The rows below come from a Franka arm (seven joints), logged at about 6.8 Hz.
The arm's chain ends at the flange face. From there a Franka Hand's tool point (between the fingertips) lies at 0.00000 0.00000 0.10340 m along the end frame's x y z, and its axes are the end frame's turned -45 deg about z.
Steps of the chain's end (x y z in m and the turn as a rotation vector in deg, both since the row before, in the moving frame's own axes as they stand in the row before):
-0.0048 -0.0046 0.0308 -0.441 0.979 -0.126
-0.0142 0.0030 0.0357 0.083 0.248 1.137
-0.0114 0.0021 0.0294 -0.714 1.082 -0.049
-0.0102 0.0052 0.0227 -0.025 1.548 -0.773
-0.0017 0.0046 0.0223 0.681 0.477 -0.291
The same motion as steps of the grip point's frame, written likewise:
0.0005 -0.0048 0.0308 -1.004 0.380 -0.126
-0.0117 -0.0077 0.0357 -0.117 0.234 1.137
-0.0091 -0.0043 0.0294 -1.270 0.260 -0.049
-0.0089 -0.0015 0.0227 -1.112 1.077 -0.773
-0.0030 0.0018 0.0223 0.144 0.819 -0.291

